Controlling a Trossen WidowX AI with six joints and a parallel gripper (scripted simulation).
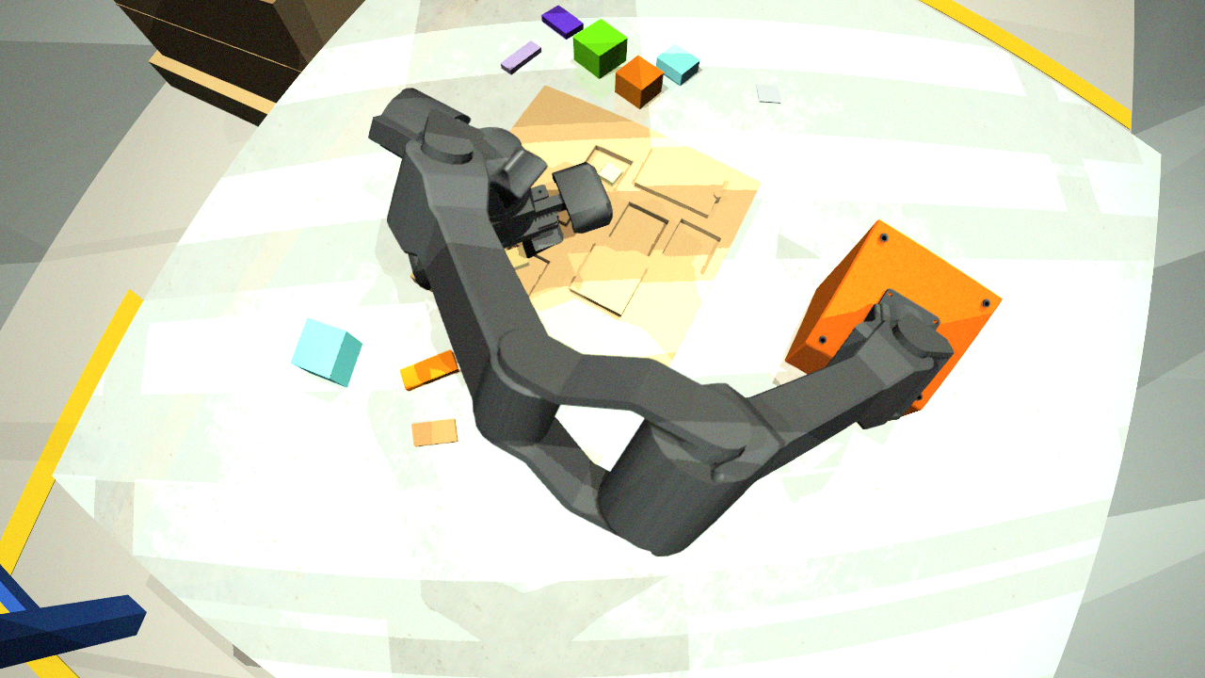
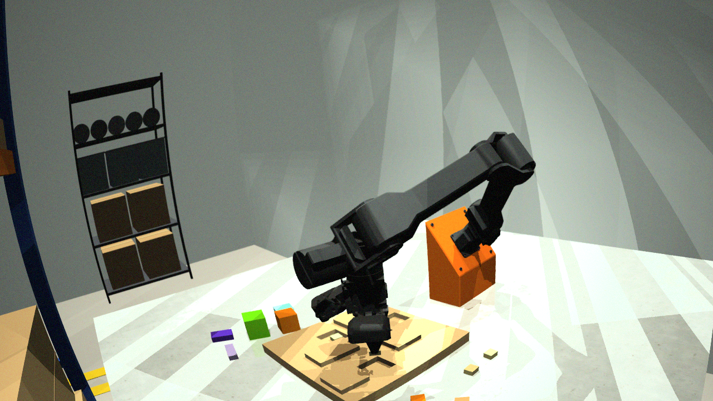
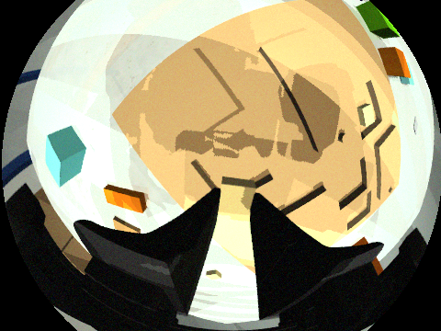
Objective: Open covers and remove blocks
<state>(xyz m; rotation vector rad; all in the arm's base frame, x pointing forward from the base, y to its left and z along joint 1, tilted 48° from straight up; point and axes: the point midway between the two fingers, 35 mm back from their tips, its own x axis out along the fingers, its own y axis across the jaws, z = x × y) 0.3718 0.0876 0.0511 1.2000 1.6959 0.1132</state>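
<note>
Now: gripper tip 38 cm to the left of the grey tile, 14 cm past it and 6 cm above it. Also, from my gripper tip: tan slab 20 cm to the left, 5 cm below; teal cube 19 cm to the left, 15 cm ahead, 3 cm below; orange flat piece 14 cm to the left, 5 cm below, 4 cm ahead.
</note>
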